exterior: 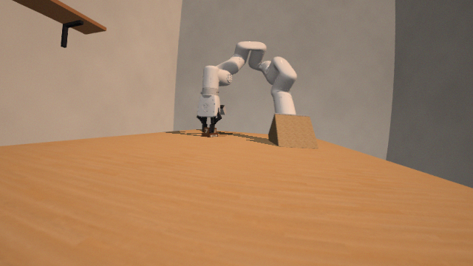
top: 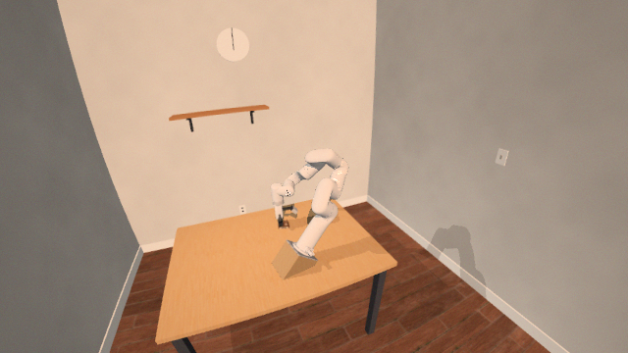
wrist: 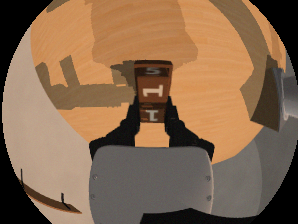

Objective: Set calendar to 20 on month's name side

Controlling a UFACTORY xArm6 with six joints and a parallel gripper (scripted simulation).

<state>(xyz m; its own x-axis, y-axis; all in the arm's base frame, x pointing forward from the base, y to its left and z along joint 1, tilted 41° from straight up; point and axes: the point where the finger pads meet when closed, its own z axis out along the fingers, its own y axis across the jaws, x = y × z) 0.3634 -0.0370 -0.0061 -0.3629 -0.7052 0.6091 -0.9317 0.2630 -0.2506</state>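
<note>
Now: the brown tray 10 mm behind my hand, 20 mm to the right of it and 30 mm below it.
</note>
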